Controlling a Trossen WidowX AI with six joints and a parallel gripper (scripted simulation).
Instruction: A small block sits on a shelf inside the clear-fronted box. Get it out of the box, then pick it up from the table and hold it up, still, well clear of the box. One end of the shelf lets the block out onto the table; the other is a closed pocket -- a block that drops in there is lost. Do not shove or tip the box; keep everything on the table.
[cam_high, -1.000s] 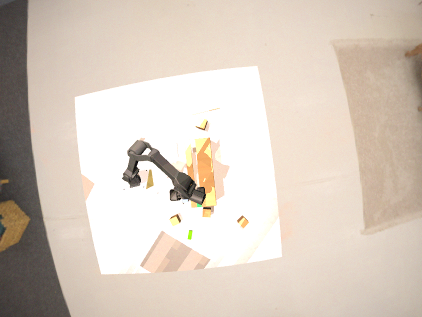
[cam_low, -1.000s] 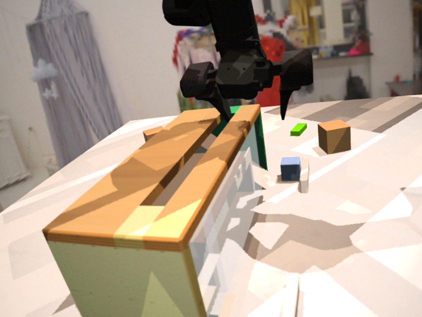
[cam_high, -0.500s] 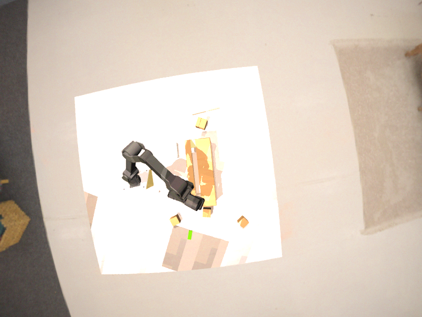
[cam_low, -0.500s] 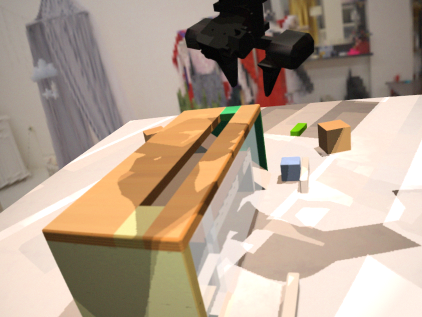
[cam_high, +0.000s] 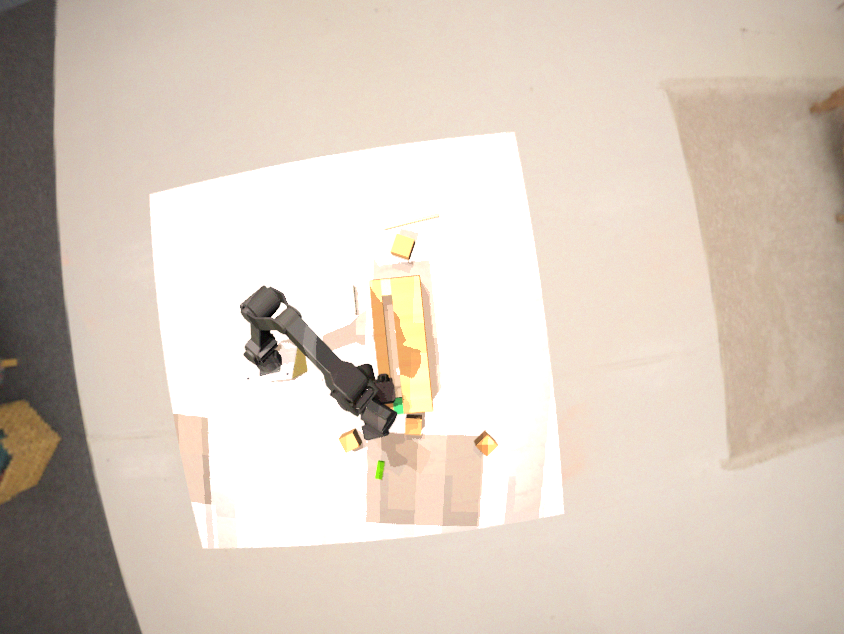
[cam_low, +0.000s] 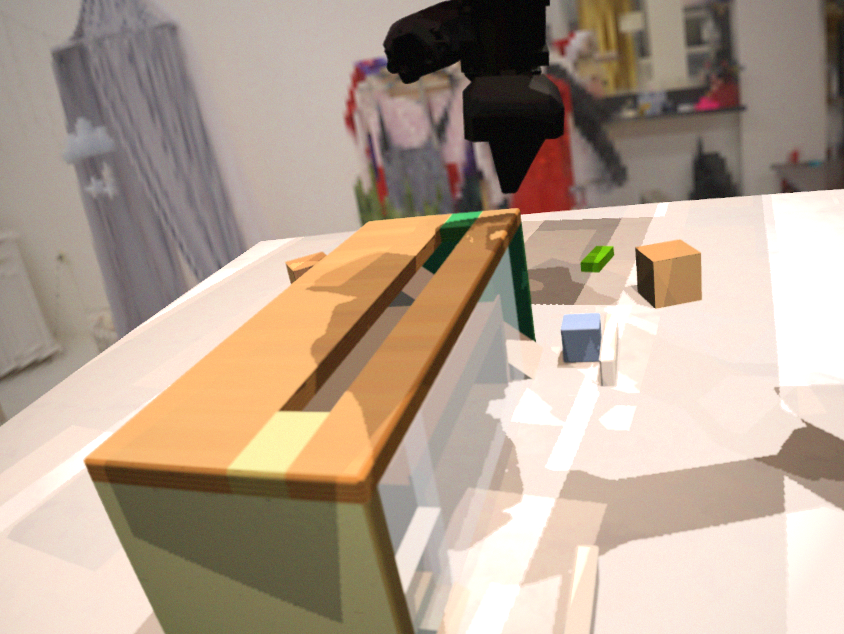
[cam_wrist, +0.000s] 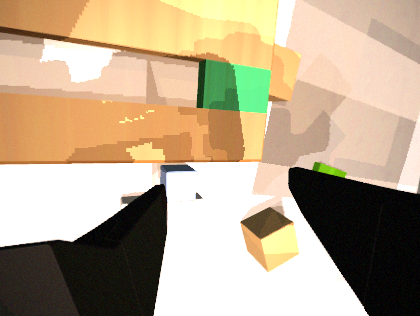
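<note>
My gripper tip is now 15 cm above the small block, 5 cm past it and 1 cm to the left of it. The rest, counted from my gripper tip: box 14 cm to the left, 11 cm below, 5 cm ahead.
</note>
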